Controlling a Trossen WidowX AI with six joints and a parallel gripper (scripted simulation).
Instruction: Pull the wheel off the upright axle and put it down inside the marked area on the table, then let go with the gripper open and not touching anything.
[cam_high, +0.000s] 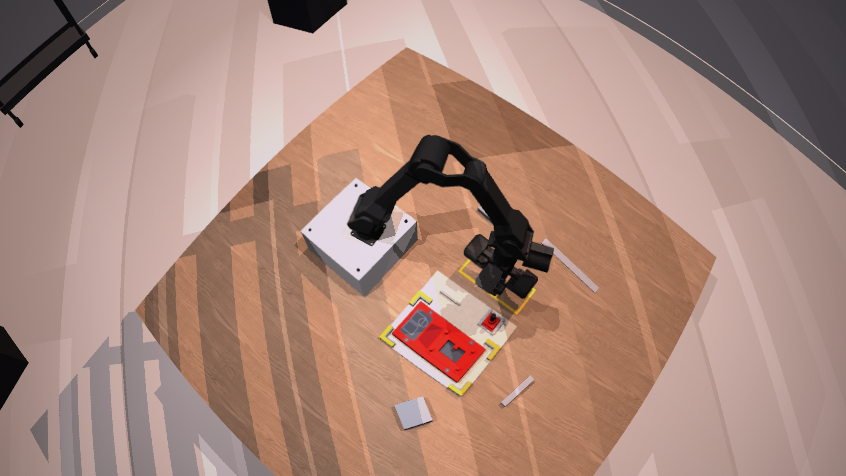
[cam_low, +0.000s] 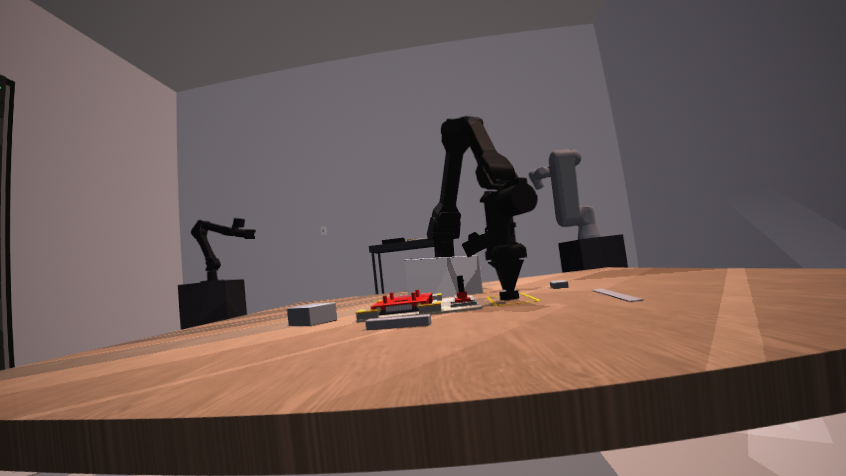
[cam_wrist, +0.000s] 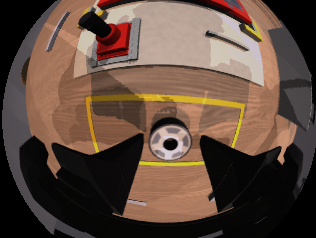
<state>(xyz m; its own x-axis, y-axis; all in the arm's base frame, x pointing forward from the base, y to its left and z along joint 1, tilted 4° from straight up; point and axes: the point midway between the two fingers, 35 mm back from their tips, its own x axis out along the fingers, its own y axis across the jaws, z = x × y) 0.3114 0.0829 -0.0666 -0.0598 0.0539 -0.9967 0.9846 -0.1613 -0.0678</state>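
The wheel lies right at my gripper tip. From my gripper tip the other things lie so: long grey strip (16 cm ahead, 14 cm to the left, 1 cm below); small grey block (10 cm behind, 16 cm to the left); short grey bar (19 cm ahead, 23 cm to the right).
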